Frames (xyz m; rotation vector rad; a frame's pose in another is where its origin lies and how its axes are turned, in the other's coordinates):
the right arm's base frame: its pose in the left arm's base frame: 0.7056 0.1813 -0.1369 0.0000 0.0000 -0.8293
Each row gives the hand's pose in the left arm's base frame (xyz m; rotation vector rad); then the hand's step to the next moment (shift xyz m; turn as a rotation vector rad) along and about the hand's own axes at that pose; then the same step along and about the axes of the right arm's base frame.
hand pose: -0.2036 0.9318 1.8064 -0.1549 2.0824 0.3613
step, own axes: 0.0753 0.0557 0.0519 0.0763 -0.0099 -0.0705
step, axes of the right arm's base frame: -0.0600 0.0410 -0.0786 -0.0424 -0.0892 -0.0337
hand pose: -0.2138 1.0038 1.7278 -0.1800 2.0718 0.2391
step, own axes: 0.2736 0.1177 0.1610 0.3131 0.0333 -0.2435
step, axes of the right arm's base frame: -0.1239 0.0803 -0.3047 -0.2203 -0.2940 -0.1532
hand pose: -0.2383 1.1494 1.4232 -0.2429 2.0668 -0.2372
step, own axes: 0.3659 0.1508 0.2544 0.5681 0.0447 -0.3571
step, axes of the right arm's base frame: 0.0027 0.0460 -0.4682 -0.3336 -0.4920 -0.3145
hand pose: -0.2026 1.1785 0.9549 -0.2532 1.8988 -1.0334
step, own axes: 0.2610 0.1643 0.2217 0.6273 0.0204 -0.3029
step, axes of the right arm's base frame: 0.1701 -0.0566 -0.3349 -0.2725 -0.5405 -0.3454
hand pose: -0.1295 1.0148 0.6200 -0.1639 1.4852 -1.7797
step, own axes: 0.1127 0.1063 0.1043 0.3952 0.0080 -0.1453
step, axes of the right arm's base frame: 0.1344 -0.0779 -0.1037 -0.1302 -0.3473 -0.1995
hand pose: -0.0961 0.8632 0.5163 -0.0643 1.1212 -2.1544
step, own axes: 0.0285 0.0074 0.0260 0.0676 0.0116 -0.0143
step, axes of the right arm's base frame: 0.0224 -0.0321 0.0034 -0.0076 -0.0602 -0.0351
